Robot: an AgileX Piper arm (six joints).
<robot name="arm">
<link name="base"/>
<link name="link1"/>
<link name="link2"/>
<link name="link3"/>
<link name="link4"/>
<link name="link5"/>
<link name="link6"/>
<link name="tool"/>
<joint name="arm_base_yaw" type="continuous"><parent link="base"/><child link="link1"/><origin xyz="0 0 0.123"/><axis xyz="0 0 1"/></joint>
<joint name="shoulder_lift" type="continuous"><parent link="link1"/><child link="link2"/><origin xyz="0 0 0"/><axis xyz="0 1 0"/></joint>
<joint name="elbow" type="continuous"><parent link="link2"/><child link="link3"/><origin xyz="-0.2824 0 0.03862"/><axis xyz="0 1 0"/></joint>
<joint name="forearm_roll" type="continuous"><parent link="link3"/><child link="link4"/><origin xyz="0.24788 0 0.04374"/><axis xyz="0.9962 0 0.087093"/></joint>
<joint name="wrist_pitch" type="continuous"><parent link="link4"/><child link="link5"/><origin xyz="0 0 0"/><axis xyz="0 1 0"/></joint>
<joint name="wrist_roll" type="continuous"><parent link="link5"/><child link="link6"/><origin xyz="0.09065 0 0.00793"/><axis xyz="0.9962 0 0.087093"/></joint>
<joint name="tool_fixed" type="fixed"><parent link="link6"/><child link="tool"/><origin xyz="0 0 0" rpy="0 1.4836 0"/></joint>
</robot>
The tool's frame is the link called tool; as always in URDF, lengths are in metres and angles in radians. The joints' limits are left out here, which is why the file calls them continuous.
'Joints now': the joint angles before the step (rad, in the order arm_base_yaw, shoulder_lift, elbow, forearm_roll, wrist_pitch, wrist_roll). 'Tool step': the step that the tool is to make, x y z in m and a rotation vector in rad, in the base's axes. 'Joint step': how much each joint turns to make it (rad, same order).
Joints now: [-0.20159 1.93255 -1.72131 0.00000 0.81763 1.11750]
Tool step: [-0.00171 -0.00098 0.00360 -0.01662 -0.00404 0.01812]
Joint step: [-0.00296 -0.00829 0.00000 0.00000 0.00099 -0.02614]
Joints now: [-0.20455 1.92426 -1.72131 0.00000 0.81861 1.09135]
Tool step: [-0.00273 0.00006 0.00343 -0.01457 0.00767 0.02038]
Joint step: [-0.00113 -0.00955 -0.00001 0.00000 0.01411 -0.02671]
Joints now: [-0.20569 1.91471 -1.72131 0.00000 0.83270 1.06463]
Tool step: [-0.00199 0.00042 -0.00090 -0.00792 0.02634 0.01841]
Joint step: [0.00001 -0.00098 -0.00001 0.00000 0.02516 -0.02260]
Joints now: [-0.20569 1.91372 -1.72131 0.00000 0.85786 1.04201]
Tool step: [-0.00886 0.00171 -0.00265 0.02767 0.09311 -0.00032]
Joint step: [-0.00195 -0.00623 0.00143 0.00930 0.10161 -0.00249]
